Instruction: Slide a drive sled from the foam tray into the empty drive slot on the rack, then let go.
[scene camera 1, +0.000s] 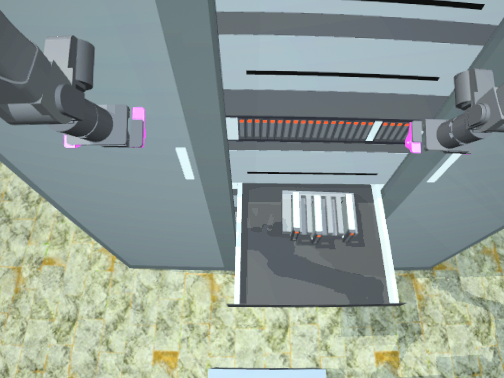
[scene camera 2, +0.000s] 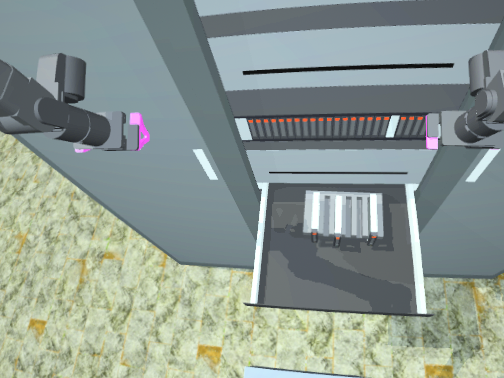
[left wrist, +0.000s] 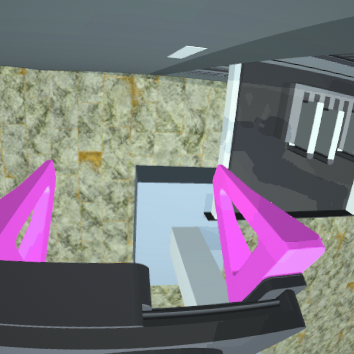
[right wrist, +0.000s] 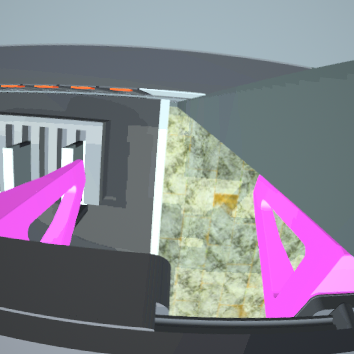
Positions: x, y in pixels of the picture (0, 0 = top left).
The left gripper (scene camera 2: 127, 138) is open, holding nothing. The right gripper (scene camera 1: 425, 144) is open, with nothing in its grasp.
